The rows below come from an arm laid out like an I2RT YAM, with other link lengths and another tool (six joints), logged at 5 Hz.
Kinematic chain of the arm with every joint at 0, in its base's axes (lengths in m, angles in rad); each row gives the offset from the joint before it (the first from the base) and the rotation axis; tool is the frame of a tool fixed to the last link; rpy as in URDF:
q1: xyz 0 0 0.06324 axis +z
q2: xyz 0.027 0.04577 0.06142 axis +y
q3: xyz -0.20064 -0.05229 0 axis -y
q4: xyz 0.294 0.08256 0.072 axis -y
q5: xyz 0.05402 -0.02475 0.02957 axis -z
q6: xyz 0.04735 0 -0.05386 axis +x
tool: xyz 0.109 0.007 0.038 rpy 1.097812 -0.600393 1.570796
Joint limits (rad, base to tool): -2.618..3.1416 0..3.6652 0..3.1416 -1.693..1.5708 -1.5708..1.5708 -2.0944..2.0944
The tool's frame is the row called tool.
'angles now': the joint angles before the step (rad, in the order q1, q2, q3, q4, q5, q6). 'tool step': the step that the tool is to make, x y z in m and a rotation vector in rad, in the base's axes. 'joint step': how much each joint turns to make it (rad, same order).
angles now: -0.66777 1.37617 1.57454 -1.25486 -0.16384 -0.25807
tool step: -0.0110 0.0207 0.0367 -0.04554 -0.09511 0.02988
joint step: 0.01537 -0.10831 -0.00018 -0.00512 -0.02664 -0.00029
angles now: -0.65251 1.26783 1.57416 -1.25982 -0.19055 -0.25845
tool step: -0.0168 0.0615 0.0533 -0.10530 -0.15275 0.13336
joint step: 0.12008 -0.17960 -0.01121 0.01470 -0.00730 -0.01189
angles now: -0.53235 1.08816 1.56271 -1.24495 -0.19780 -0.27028
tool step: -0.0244 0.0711 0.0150 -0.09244 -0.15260 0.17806
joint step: 0.19127 -0.25162 -0.18185 0.10608 0.02193 -0.00700
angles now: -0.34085 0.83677 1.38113 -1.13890 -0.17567 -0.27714
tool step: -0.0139 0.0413 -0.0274 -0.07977 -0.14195 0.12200
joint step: 0.15456 -0.28372 -0.33425 0.20542 0.04773 -0.01905
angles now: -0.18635 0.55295 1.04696 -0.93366 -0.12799 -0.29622
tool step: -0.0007 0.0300 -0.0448 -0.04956 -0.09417 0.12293
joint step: 0.09694 -0.22758 -0.31901 0.18567 -0.01027 -0.04372
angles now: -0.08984 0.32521 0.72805 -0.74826 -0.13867 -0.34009
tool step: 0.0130 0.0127 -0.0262 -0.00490 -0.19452 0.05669
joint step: 0.03680 -0.20463 -0.30729 0.29759 -0.02157 0.00385
